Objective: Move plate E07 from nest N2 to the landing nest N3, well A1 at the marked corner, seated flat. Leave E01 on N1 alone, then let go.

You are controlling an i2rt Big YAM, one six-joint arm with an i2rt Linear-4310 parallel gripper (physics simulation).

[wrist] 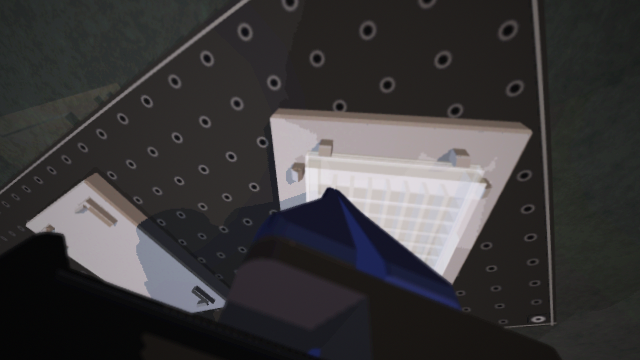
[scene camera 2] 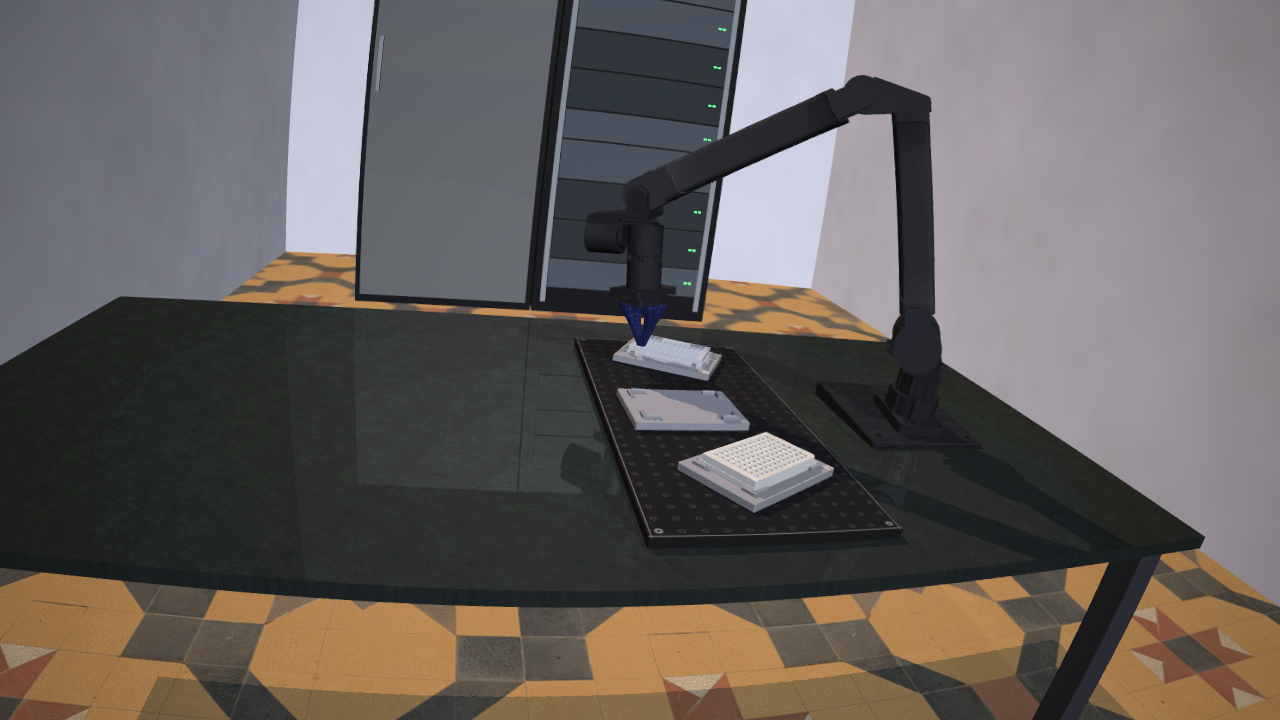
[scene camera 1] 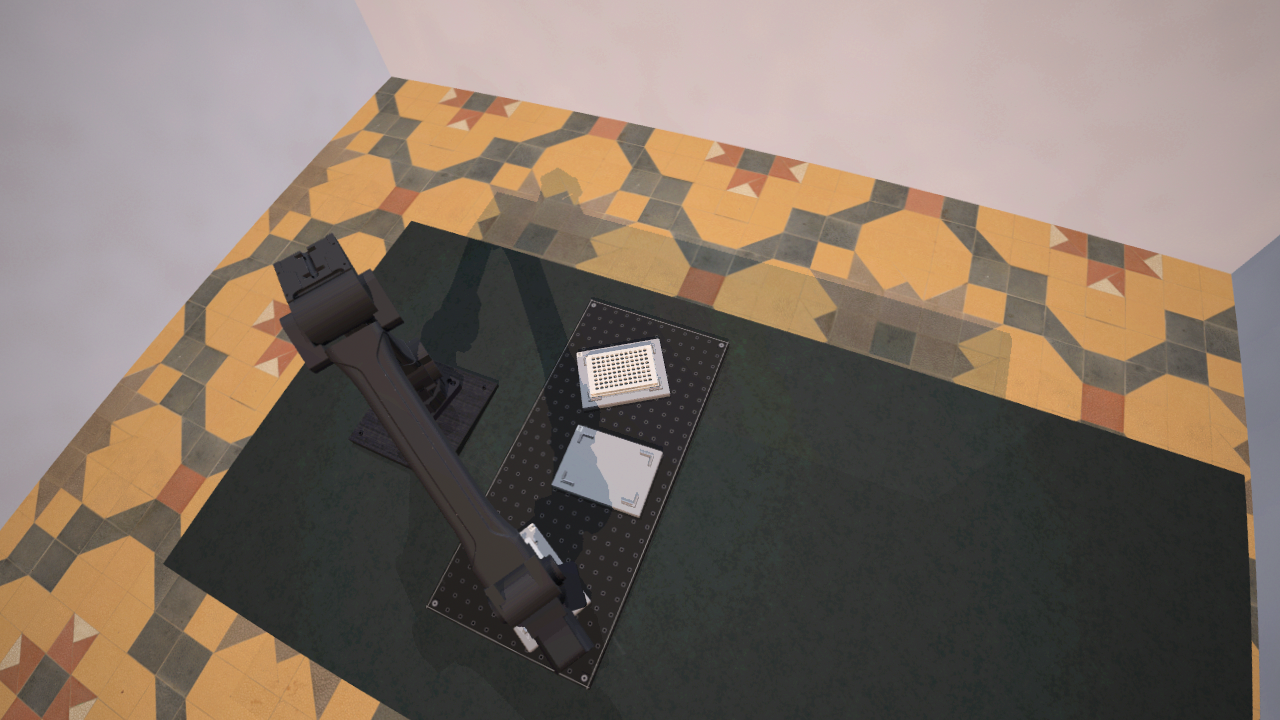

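Note:
My gripper (scene camera 2: 641, 342) (wrist: 328, 198) is shut and points down, with its blue tips at or just above one end of a clear gridded plate (scene camera 2: 682, 351) (wrist: 410, 210). Contact is hard to tell. The plate lies between the corner posts of a pale nest (scene camera 2: 707, 370) (wrist: 400, 131); whether it is fully flat is unclear, and the finger hides part of it. In the top view the arm covers much of both. The middle nest (scene camera 1: 617, 470) (scene camera 2: 680, 411) (wrist: 107, 252) is bare. A cream 96-well plate (scene camera 1: 622, 368) (scene camera 2: 760, 458) sits on another nest (scene camera 1: 661, 365) (scene camera 2: 756, 504). No labels are readable.
All three nests stand on a black perforated board (scene camera 1: 696, 358) (scene camera 2: 640, 488) (wrist: 225, 75) on the dark table (scene camera 1: 895, 537) (scene camera 2: 429, 501). The arm's base (scene camera 1: 465, 407) (scene camera 2: 863, 425) stands beside the board. A cabinet (scene camera 2: 456, 161) and a rack stand behind the table.

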